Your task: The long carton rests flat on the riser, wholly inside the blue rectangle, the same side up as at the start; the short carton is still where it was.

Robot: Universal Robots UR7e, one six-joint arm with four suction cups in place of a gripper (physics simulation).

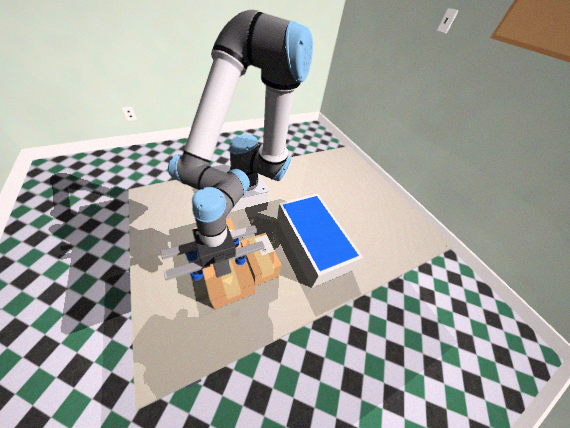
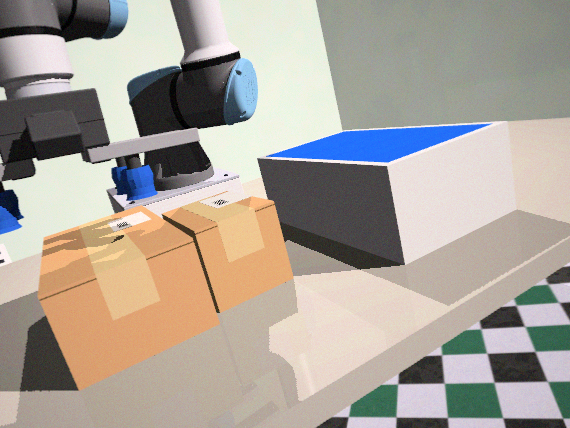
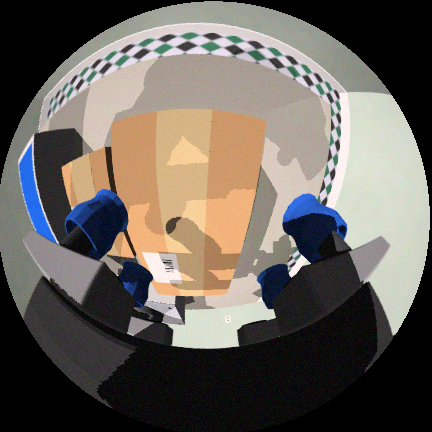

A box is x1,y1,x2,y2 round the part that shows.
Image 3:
my suction head: [64,188,346,308]
long carton: [111,108,264,295], on the table
short carton: [61,146,135,256], on the table
